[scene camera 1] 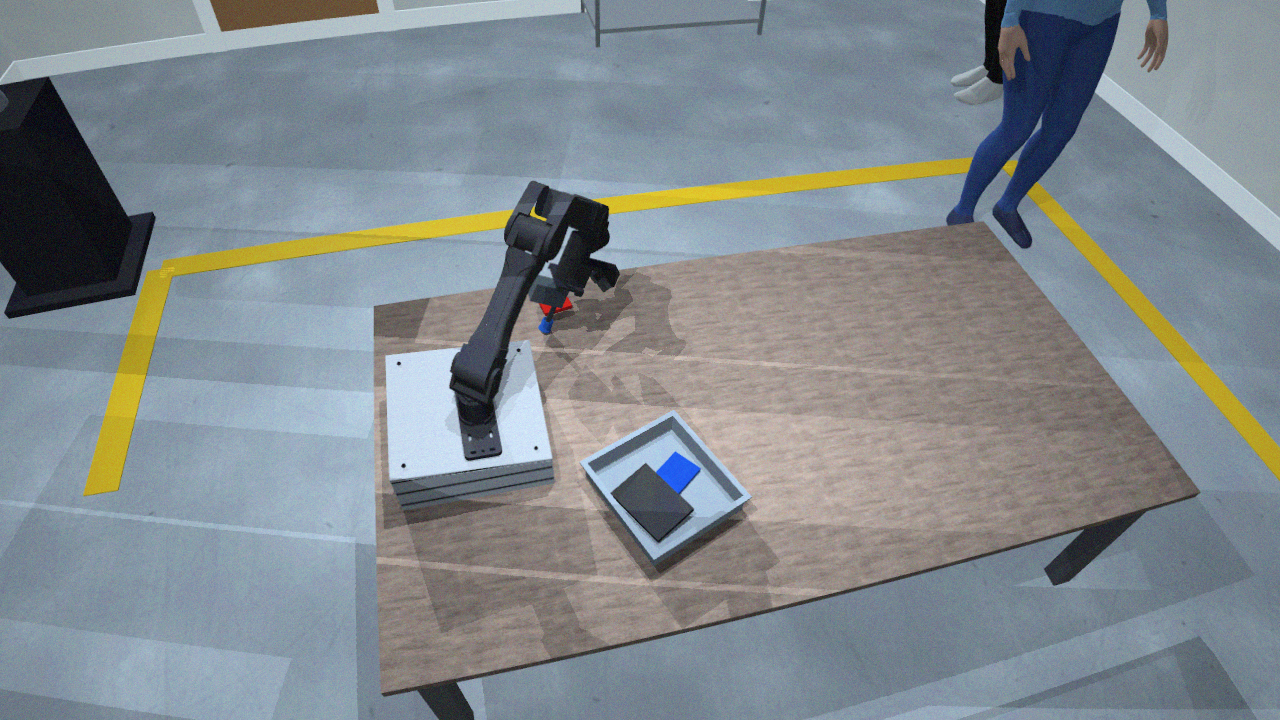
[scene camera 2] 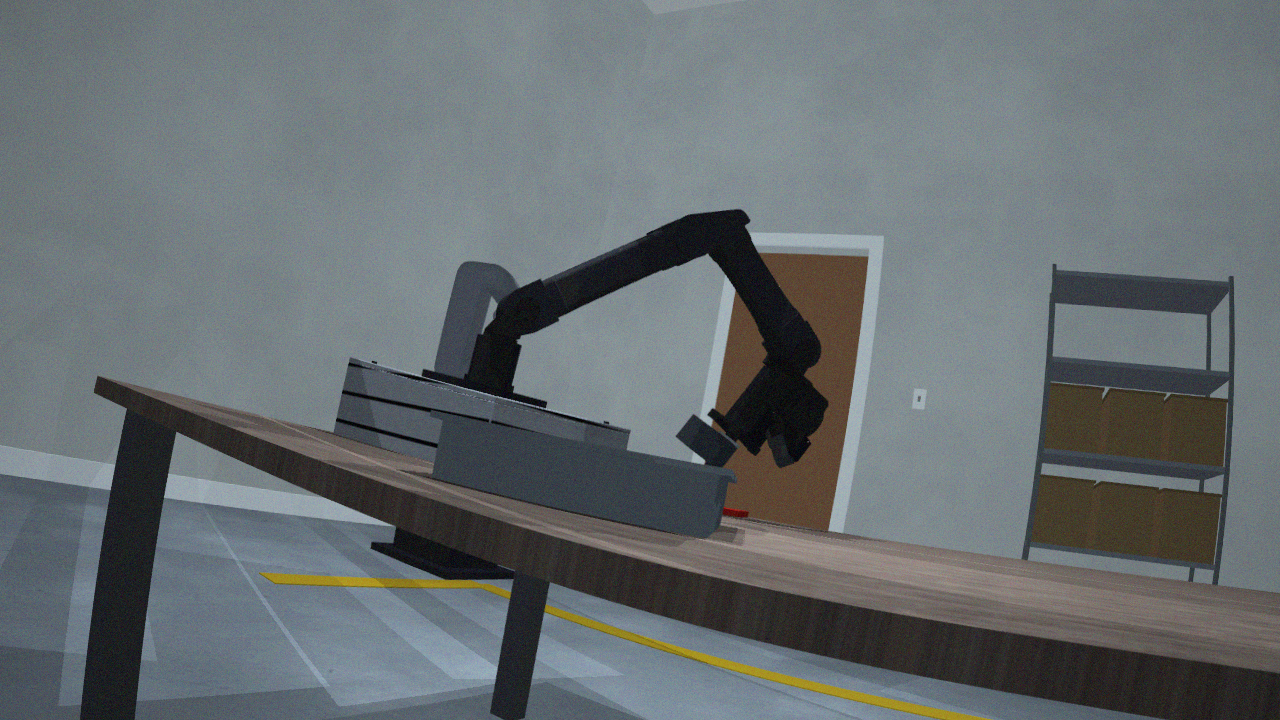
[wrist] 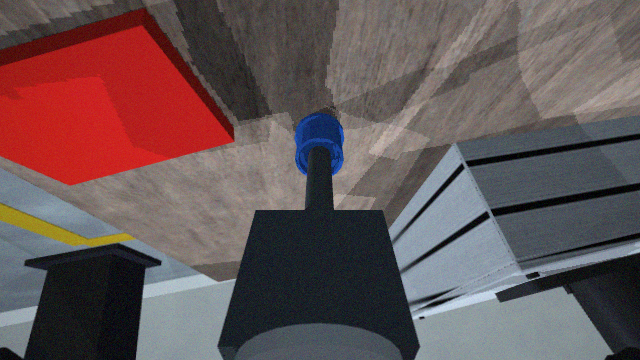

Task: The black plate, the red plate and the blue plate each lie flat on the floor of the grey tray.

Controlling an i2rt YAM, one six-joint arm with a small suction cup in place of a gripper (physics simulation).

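Places are measured from the arm's base along level axes (x ahead, y left, z up), in millimetres.
Pixels of known places: hand at its tool point: [scene camera 1: 544,329] [wrist: 319,136]; arm's base at its link origin: [scene camera 1: 476,415] [scene camera 2: 486,393] [wrist: 593,266].
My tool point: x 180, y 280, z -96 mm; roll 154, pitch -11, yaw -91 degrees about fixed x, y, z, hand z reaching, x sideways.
Ahead of a thing's pixels: the offset from my tool point to its top centre.
The red plate {dy +101, dx +37, dz +3 mm} [scene camera 1: 555,305] [scene camera 2: 735,513] [wrist: 100,115] lies flat on the table, partly hidden by the arm in scene camera 1. My gripper, a blue suction cup [scene camera 1: 546,327] [wrist: 319,127], is low over bare table beside the red plate, apart from it, with nothing on it; I cannot tell if it touches the table. The tray hides it in scene camera 2. The black plate {dy -500, dx +111, dz +20 mm} [scene camera 1: 652,503] is inside the grey tray {dy -479, dx +141, dz +43 mm} [scene camera 1: 713,455] [scene camera 2: 572,479], near its front-left wall. The blue plate {dy -454, dx +169, dz +7 mm} [scene camera 1: 678,471] is there too, its near edge meeting or under the black plate; which, I cannot tell.
The arm stands on a pale layered base block [scene camera 1: 420,411] [scene camera 2: 384,409] [wrist: 550,185] at the table's left end, between the red plate and the tray in part. The red plate is near the table's back edge. A person [scene camera 1: 1056,98] stands beyond the far right corner.
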